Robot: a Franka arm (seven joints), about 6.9 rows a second.
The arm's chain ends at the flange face. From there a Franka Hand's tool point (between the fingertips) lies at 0.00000 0.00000 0.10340 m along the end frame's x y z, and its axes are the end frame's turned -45 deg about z.
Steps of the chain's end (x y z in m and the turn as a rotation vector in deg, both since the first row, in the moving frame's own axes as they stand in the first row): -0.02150 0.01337 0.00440 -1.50 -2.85 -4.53; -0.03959 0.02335 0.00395 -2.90 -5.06 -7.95; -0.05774 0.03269 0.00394 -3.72 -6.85 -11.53; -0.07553 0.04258 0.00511 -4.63 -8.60 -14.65; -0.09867 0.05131 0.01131 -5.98 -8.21 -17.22; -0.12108 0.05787 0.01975 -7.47 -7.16 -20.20; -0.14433 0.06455 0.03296 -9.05 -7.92 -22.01; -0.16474 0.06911 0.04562 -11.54 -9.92 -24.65; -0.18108 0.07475 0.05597 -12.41 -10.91 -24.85
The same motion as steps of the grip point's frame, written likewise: -0.03027 -0.00725 0.00424 0.95 -3.08 -4.53; -0.05480 -0.01352 0.00342 1.53 -5.63 -7.95; -0.07770 -0.02032 0.00299 2.21 -7.47 -11.53; -0.10078 -0.02614 0.00362 2.81 -9.36 -14.65; -0.12422 -0.03358 0.00970 1.58 -10.03 -17.22; -0.14465 -0.04106 0.01809 -0.22 -10.34 -20.20; -0.16840 -0.05092 0.03072 -0.80 -12.00 -22.01; -0.19115 -0.05987 0.04205 -1.15 -15.17 -24.65; -0.20892 -0.06705 0.05177 -1.06 -16.49 -24.85
